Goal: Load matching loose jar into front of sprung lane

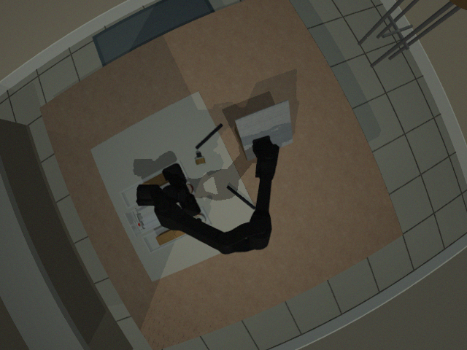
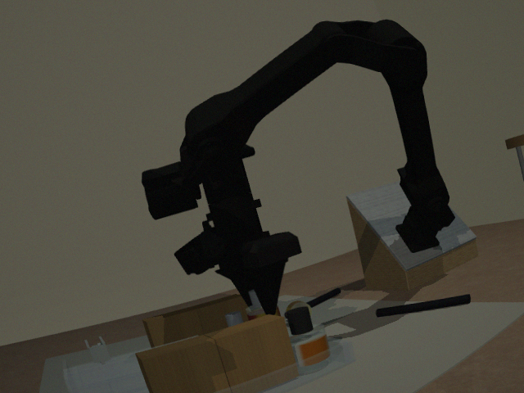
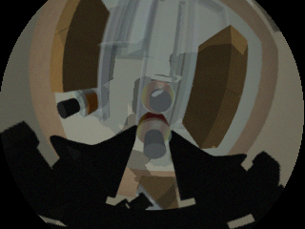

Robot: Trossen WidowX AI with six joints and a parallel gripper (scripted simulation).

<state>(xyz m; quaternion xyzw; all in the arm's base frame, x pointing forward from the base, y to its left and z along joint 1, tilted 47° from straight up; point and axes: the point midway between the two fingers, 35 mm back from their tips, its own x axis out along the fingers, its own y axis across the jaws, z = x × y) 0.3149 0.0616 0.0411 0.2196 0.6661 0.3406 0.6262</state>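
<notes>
The dark-lidded jar is 13 cm to the left of my gripper tip and 1 cm below it. Round my gripper tip: sprung lane 15 cm ahead, 5 cm to the left, 3 cm below.
</notes>
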